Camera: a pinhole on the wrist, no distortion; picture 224 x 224 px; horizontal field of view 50.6 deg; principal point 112.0 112.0 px. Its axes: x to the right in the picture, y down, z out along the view. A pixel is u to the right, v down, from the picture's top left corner.
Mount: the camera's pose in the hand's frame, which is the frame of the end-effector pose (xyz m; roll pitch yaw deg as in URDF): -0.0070 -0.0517 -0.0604 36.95 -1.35 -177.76
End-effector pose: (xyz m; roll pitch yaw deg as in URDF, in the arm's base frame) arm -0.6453 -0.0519 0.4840 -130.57 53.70 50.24
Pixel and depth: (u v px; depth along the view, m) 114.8 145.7 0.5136
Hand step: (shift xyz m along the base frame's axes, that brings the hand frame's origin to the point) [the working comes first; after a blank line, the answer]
In the camera's frame: 0.0061 0.0731 0.5136

-0.3452 -0.1490 -0.2312
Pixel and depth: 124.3 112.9 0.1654
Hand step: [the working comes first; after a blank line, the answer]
In the camera's frame: 0.0086 0.0006 0.1654

-0.0676 -0.0430 -0.0358
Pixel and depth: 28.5 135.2 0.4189
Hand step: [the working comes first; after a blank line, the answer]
In the camera's frame: -0.1476 0.0410 0.4189

-0.1996 -0.0652 -0.3048
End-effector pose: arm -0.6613 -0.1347 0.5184 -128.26 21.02 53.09
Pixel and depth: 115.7 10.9 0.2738
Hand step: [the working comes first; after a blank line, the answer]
In the camera's frame: 0.0043 -0.1168 0.2738

-0.0100 -0.1104 -0.1956
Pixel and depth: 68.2 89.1 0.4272
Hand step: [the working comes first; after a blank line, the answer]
In the camera's frame: -0.0790 -0.0413 0.4272

-0.0768 -0.0185 -0.3482
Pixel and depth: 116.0 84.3 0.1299
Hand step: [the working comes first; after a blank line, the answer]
In the camera's frame: 0.0022 -0.0152 0.1299

-0.0195 -0.0207 -0.0443
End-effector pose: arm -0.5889 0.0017 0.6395 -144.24 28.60 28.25
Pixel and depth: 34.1 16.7 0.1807
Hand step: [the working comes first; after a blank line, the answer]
In the camera's frame: -0.0594 -0.0727 0.1807

0.0294 -0.0665 -0.1110
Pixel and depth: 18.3 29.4 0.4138
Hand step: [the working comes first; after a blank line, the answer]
In the camera's frame: -0.1636 -0.1443 0.4138

0.0472 -0.1490 -0.3623
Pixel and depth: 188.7 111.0 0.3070
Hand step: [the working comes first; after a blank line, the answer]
In the camera's frame: 0.0994 -0.0013 0.3070

-0.1808 -0.0933 -0.1480
